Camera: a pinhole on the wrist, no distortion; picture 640 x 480 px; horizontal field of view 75.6 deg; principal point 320.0 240.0 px. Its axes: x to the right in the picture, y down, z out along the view. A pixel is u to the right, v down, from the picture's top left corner.
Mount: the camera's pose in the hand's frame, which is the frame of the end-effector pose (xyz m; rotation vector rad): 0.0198 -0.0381 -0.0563 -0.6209 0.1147 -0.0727
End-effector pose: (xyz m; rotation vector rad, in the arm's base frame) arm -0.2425 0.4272 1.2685 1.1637 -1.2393 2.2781
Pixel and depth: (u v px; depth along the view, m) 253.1 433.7 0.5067
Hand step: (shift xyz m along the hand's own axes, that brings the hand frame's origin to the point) 0.0117 0.4551 0.2208
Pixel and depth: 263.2 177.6 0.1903
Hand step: 0.0174 0.0508 0.1164
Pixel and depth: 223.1 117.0 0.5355
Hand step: -0.0412 0.1537 0.4800
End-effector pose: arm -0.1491 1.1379 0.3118 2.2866 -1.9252 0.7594
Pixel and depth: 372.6 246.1 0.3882
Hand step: 0.1191 0.1851 0.2495
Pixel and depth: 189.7 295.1 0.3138
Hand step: -0.0366 0.1868 0.1810
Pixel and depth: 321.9 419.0 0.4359
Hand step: 0.0843 0.3661 0.1850
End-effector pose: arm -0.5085 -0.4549 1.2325 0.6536 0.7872 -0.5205
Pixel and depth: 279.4 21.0 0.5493
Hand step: 0.0273 0.0473 0.5620
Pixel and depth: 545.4 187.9 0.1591
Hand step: 0.1258 0.0283 0.0765
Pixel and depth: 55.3 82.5 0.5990
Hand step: -0.2915 0.1607 0.5936
